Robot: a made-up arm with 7 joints. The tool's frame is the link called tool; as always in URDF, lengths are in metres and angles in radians. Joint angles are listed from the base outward. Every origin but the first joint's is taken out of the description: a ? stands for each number. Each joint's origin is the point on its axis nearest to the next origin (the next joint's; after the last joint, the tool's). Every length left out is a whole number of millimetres.
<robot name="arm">
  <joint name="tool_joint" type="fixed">
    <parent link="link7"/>
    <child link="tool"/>
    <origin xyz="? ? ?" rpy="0 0 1.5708"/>
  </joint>
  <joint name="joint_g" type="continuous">
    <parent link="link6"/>
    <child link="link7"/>
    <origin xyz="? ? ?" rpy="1.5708 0 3.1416"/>
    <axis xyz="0 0 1"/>
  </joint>
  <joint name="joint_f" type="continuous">
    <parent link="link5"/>
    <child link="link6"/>
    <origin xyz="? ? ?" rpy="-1.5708 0 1.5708"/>
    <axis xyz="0 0 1"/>
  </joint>
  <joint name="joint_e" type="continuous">
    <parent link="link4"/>
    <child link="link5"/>
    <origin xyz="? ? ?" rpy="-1.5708 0 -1.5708"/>
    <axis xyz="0 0 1"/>
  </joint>
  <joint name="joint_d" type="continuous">
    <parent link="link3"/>
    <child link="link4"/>
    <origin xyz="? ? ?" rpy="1.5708 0 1.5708"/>
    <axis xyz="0 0 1"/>
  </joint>
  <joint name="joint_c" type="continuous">
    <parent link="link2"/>
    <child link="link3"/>
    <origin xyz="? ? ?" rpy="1.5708 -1.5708 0"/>
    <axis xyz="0 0 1"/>
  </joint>
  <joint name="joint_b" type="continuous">
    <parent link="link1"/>
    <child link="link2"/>
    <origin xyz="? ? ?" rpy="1.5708 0 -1.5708"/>
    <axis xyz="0 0 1"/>
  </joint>
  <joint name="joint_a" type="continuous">
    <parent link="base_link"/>
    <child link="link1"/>
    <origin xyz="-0.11 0 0.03" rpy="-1.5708 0 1.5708"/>
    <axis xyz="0 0 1"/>
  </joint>
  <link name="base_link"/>
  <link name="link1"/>
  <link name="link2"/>
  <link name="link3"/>
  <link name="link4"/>
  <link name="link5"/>
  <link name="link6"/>
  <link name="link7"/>
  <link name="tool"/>
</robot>
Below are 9 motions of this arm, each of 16 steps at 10 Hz.
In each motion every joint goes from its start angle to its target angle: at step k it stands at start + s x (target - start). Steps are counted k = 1, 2, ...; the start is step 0. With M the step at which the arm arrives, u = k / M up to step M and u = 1 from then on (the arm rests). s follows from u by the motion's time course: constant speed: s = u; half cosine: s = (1 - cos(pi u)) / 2; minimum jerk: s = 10 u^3 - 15 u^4 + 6 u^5.
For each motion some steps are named. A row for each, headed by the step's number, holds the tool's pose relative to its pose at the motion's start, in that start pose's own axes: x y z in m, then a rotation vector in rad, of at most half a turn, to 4 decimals.
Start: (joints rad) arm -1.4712 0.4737 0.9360 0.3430 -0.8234 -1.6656 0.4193
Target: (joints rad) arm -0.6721 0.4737 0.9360 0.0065 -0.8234 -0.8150 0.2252
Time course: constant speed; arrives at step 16
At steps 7, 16:
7: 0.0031 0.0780 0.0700 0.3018 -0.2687 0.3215
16: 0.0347 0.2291 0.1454 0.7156 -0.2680 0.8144

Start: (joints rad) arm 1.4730 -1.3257 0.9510 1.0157 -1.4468 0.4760 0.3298
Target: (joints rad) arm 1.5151 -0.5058 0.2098 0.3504 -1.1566 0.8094 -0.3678
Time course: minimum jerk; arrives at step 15
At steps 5, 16:
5: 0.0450 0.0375 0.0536 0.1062 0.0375 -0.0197
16: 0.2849 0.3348 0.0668 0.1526 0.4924 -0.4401

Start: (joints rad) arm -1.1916 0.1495 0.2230 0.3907 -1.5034 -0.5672 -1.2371
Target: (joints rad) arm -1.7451 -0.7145 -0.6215 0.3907 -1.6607 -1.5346 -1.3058
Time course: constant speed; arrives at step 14
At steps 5, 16:
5: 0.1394 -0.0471 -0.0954 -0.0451 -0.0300 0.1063
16: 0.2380 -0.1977 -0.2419 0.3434 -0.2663 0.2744

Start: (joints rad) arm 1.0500 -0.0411 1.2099 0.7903 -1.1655 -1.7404 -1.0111
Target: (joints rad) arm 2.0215 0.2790 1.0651 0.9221 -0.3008 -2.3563 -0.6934
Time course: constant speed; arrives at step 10
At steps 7, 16:
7: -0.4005 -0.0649 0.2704 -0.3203 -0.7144 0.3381
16: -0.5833 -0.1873 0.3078 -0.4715 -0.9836 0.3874

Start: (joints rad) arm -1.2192 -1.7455 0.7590 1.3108 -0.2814 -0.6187 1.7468
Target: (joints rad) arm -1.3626 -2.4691 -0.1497 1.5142 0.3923 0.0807 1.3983
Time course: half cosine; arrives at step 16
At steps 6, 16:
6: 0.1388 0.0441 -0.0769 0.1102 -0.0992 0.0240
16: 0.2627 0.3450 -0.1797 0.4481 -0.4103 0.0476

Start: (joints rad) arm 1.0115 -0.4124 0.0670 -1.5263 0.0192 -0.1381 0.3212
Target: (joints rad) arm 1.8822 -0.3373 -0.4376 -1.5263 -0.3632 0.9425 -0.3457
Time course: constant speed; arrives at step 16
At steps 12, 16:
12: 0.6353 -0.3236 0.1850 0.9972 -0.3258 -1.1508
16: 0.7695 -0.5398 0.2094 1.3571 -0.4694 -1.4630

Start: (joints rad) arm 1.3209 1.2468 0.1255 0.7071 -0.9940 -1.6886 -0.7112
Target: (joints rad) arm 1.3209 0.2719 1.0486 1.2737 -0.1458 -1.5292 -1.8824
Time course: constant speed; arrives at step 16
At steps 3, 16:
3: 0.0906 0.1055 -0.0730 -0.1245 0.3184 -0.2195
16: -0.1379 0.5588 -0.7492 -1.6774 0.7848 -0.4505

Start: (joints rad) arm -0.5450 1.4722 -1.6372 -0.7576 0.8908 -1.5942 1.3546
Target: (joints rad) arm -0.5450 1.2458 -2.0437 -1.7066 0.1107 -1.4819 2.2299
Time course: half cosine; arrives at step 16
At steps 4, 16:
4: 0.0555 0.0505 0.0580 -0.1116 0.1121 0.1699
16: 0.3908 0.1693 0.2711 -0.2537 0.7461 1.4378

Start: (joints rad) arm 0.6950 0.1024 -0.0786 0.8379 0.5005 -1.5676 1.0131
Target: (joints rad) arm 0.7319 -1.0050 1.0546 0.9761 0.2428 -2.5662 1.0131
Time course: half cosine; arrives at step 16
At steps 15, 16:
15: 0.9487 -0.0183 -0.4335 -0.2377 1.0593 1.2258
16: 0.9552 -0.0120 -0.4420 -0.2423 1.0706 1.2378

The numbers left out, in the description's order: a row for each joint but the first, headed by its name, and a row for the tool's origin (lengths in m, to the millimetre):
tool: -0.07 -0.09 0
joint_g: -0.04 0.13 0
joint_f: 0.08 0.37 0
joint_e: -0.29 0 0
joint_d: -0.21 -0.23 0
joint_c: 0.12 -0.34 0
joint_b: 0.38 -0.05 0

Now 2 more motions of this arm.
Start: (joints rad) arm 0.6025 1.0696 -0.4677 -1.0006 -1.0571 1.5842 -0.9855
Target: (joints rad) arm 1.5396 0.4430 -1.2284 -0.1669 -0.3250 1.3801 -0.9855
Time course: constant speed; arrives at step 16
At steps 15, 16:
15: 1.5822 -0.3700 0.0528 -0.6312 -1.8474 -0.5966
16: 1.6397 -0.4532 0.1212 -0.7353 -1.9449 -0.6092

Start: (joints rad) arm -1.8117 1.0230 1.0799 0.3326 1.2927 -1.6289 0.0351
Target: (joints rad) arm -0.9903 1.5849 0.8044 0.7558 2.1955 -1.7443 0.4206
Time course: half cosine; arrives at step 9
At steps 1, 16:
1: -0.0193 0.0112 -0.0130 -0.0046 -0.0025 -0.0002
16: -0.2883 0.0330 -0.6503 -0.1089 -0.0997 0.4399

